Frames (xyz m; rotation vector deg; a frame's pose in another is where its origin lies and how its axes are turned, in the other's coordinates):
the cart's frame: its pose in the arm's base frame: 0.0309 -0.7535 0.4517 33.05 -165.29 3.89
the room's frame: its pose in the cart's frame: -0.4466 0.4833 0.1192 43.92 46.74 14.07
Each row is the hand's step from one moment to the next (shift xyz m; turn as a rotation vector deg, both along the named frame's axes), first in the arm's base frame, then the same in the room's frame.
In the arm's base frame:
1: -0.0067 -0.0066 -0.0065 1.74 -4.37 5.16
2: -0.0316 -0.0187 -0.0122 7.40 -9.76 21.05
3: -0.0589 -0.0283 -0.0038 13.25 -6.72 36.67
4: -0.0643 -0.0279 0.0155 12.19 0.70 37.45
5: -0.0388 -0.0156 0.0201 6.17 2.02 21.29
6: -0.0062 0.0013 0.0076 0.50 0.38 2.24
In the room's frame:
1: -0.0014 0.0038 0.0107 1.33 -6.77 1.08
2: 0.0091 0.0128 0.0354 7.09 -23.20 -2.15
3: 0.0314 0.0148 0.0555 14.48 -34.78 -12.09
4: 0.0485 0.0046 0.0527 17.47 -30.60 -17.60
5: 0.0369 -0.0037 0.0278 10.83 -16.12 -10.88
6: 0.0098 -0.0014 0.0002 1.28 -1.53 -1.20

